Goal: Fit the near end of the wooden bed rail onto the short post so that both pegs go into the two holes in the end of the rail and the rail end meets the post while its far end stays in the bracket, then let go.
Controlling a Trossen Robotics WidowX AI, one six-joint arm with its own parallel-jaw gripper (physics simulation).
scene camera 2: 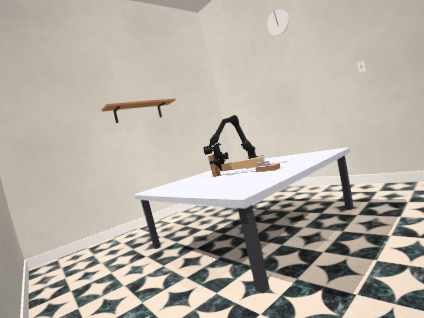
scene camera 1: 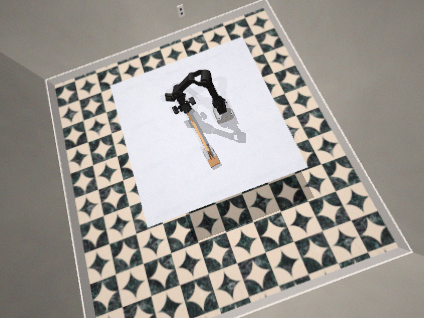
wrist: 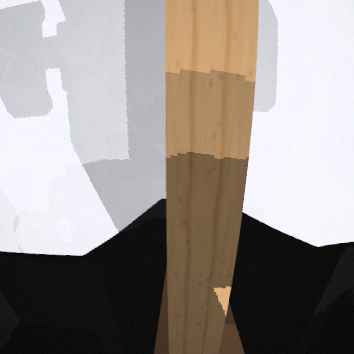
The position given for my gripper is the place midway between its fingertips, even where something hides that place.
My gripper (wrist: 187, 206) grips a wooden bed rail (wrist: 210, 60).
